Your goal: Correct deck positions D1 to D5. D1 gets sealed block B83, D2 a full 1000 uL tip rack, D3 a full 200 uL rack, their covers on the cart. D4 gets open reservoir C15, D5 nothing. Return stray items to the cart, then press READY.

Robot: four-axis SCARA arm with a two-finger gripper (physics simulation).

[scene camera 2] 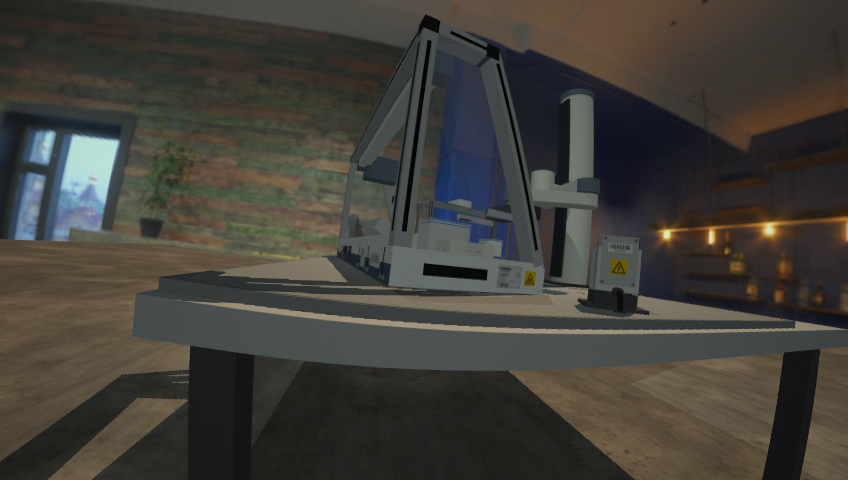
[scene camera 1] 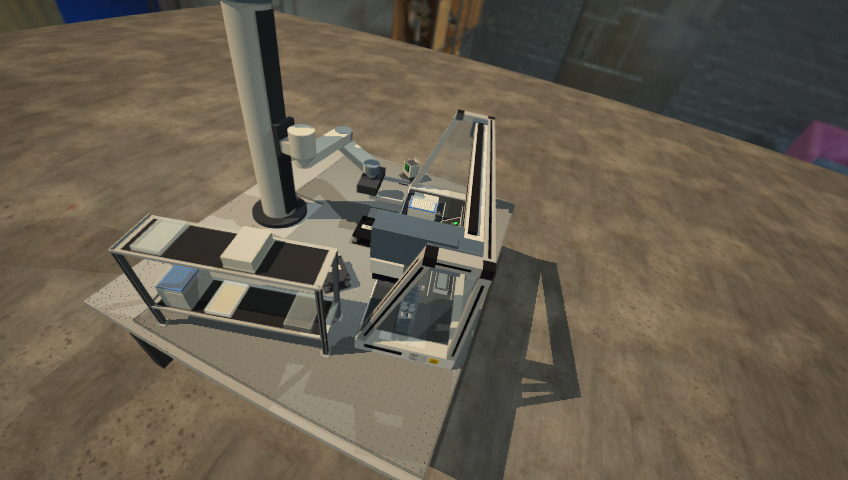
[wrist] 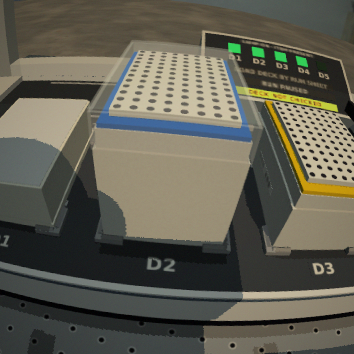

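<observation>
My gripper (scene camera 1: 406,193) is open and empty beside the near end of the deck. In the wrist view a plain pale block (wrist: 37,135) sits at D1; no label is readable. At D2 a full tip rack with a blue rim (scene camera 1: 423,204) (wrist: 172,187) stands under a clear cover (wrist: 117,57). At D3 a rack with a yellow rim (wrist: 295,220) shows partly, with no cover visible over it. The display panel (wrist: 295,60) reads DECK NOT CHECKED; lamps D1 to D4 are green, D5 dark. The D4 and D5 positions are hidden.
The two-level cart (scene camera 1: 323,321) carries a pale plate (scene camera 1: 157,236) and a white box (scene camera 1: 246,248) on top. Below are a blue-topped rack (scene camera 1: 178,285), a cream rack (scene camera 1: 227,298) and a clear box (scene camera 1: 301,310). The machine's frame (scene camera 2: 410,142) and grey gantry housing (scene camera 1: 404,237) rise over the deck.
</observation>
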